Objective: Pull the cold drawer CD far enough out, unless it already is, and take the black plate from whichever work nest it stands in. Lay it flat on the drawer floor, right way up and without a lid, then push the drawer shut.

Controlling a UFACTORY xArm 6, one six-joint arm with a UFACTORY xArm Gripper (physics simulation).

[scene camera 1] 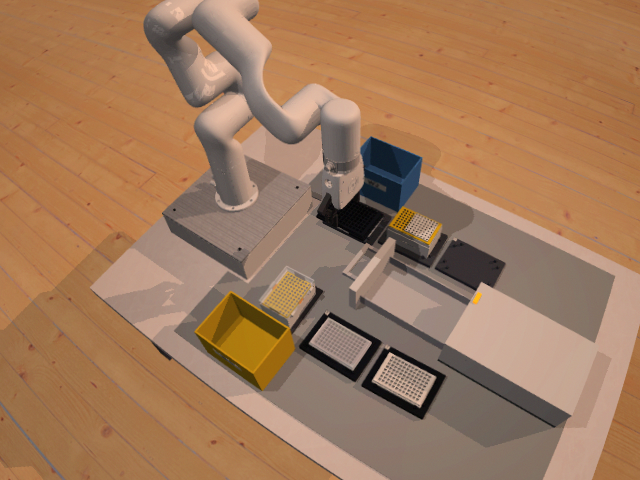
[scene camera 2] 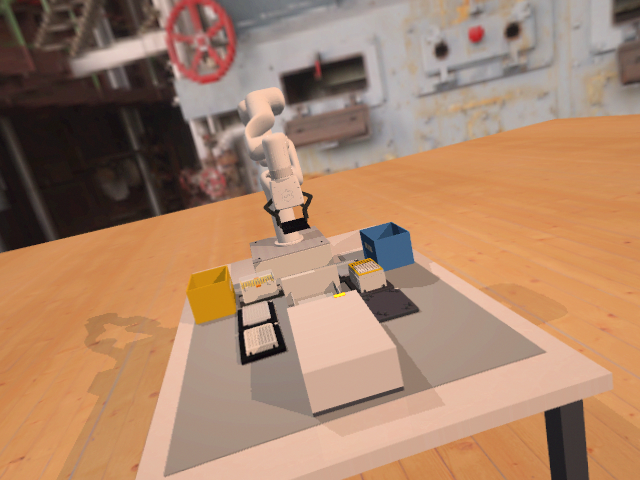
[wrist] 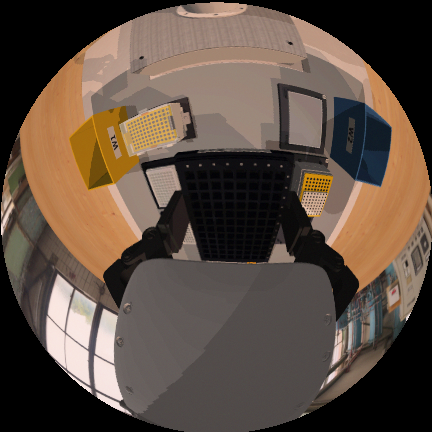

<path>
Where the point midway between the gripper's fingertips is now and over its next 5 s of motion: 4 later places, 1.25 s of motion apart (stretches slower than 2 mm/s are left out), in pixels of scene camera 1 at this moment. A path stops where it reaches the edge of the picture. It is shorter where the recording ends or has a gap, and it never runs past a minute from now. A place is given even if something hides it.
My gripper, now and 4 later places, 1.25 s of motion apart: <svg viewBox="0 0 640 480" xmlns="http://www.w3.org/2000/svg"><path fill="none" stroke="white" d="M342 211L416 286L413 292L413 299L413 301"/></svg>
</path>
